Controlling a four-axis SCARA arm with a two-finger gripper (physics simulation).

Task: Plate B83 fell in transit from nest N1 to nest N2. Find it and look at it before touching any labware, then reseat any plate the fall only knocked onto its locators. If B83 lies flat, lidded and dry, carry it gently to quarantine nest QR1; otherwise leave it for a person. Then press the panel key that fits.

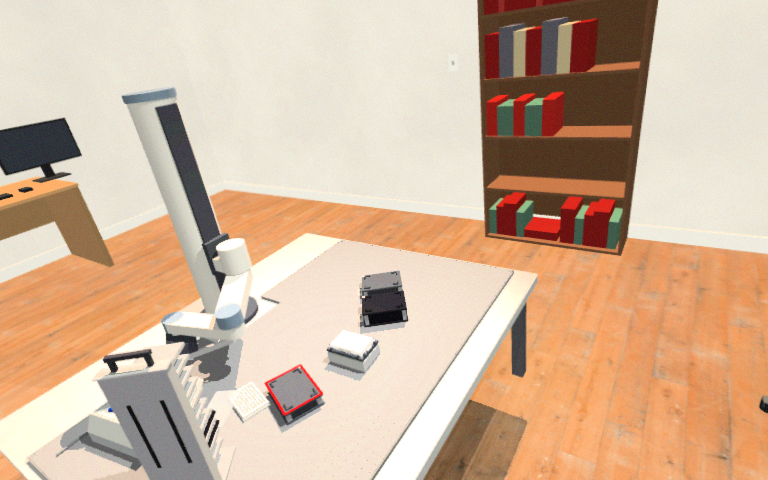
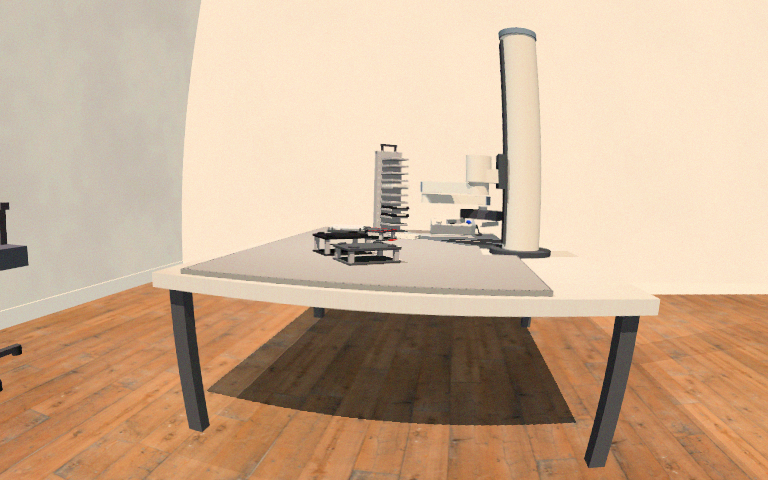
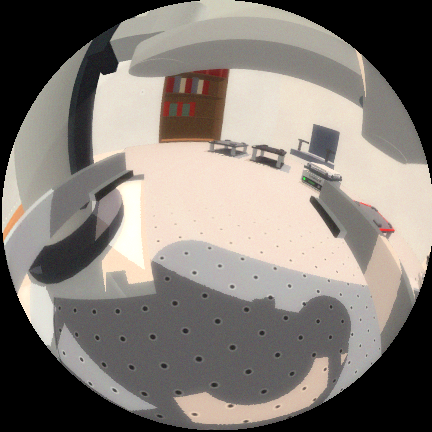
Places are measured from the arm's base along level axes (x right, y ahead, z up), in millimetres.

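Pixels of known places: gripper, fingertip midpoint: (image 2: 464,223) (image 3: 221,169); arm's base, link origin: (image 2: 520,253) (image 3: 65,224).
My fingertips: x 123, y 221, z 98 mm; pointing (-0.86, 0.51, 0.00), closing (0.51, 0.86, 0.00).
Note:
For each thing: its middle in the pictures, then the offset to it from my fingertips. Level surfaces: height alone.
- red-rimmed nest, body centre: (image 3: 372,221) (image 1: 294,392) (image 2: 373,233) dy +384, dx +94, dz -63 mm
- white plate, body centre: (image 1: 351,342) (image 3: 325,169) (image 2: 348,227) dy +443, dx -129, dz -24 mm
- grey nest, body centre: (image 2: 366,252) (image 1: 382,284) (image 3: 229,146) dy +298, dx -518, dz -60 mm
- black nest, body centre: (image 2: 341,242) (image 1: 384,307) (image 3: 269,154) dy +407, dx -372, dz -54 mm
- key panel, body centre: (image 1: 126,427) (image 2: 453,226) dy +42, dx +420, dz -44 mm
- tall plate hotel, body centre: (image 1: 171,417) (image 2: 391,187) dy +351, dx +408, dz +136 mm
- perforated mat, surface height: dz -85 mm
A white plate with a grid of wells (image 1: 248,400) lies on the mat, next to the red-rimmed nest (image 1: 293,389) (image 2: 387,230) (image 3: 376,216). Its label and whether it has a lid or is wet cannot be made out. A white plate (image 1: 353,343) (image 3: 324,171) rests on a grey instrument (image 1: 349,361) (image 3: 312,181) with a green light; its seating is unclear. A grey nest (image 1: 381,280) (image 2: 368,246) (image 3: 228,145) and a black nest (image 1: 384,303) (image 3: 268,150) stand beyond. My gripper (image 3: 221,169) is open and empty above the mat, far from the plates. The key panel (image 1: 113,433) (image 2: 451,228) is partly hidden; a blue key shows.
A tall plate hotel (image 1: 152,418) (image 2: 390,189) stands beside the panel. The arm's column (image 1: 169,186) (image 2: 522,141) rises from the table's edge. The perforated mat (image 1: 447,294) (image 2: 453,277) carries the nests. A bookshelf (image 1: 638,147) and an office chair (image 3: 325,142) are beyond the table.

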